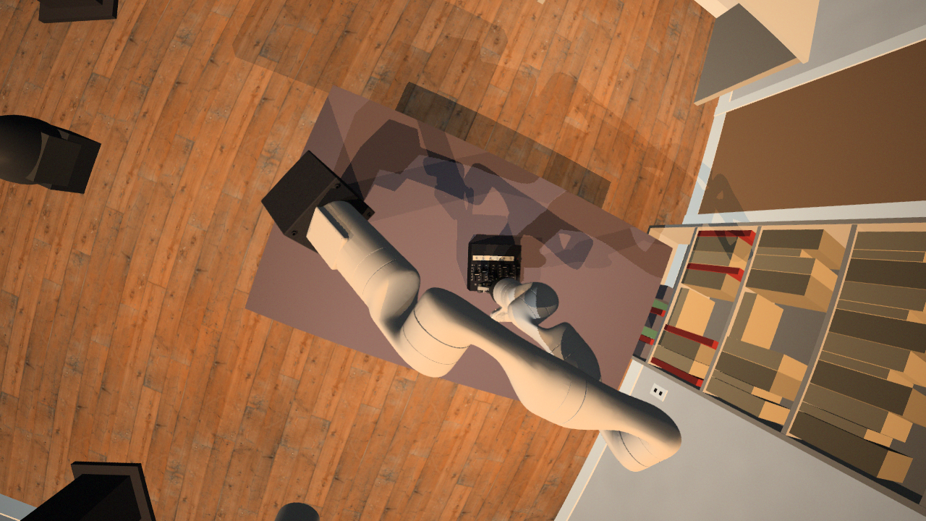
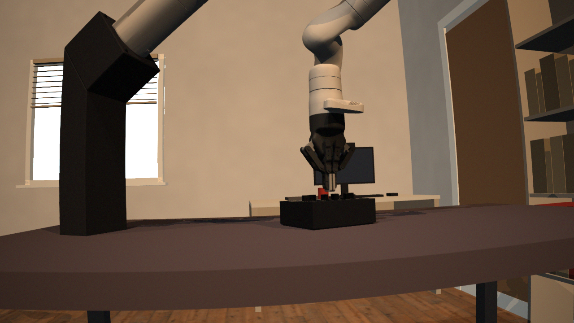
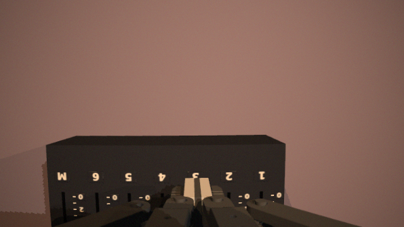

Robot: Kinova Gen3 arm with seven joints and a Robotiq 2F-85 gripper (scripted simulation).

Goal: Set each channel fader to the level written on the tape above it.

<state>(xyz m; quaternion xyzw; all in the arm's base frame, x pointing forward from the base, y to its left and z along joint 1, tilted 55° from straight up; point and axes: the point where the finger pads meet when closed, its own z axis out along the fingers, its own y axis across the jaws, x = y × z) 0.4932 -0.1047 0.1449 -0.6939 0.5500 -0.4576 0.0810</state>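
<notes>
The channel 3 cap lies 3 cm below my hand and 2 cm to the left of it. Also, from my hand: channel 4 cap: 3 cm below, 2 cm ahead, 1 cm to the left; then channel 2 cap: 4 cm to the left, 3 cm below, 2 cm behind; then channel fader cap: 4 cm behind, 3 cm to the left, 3 cm below.
</notes>
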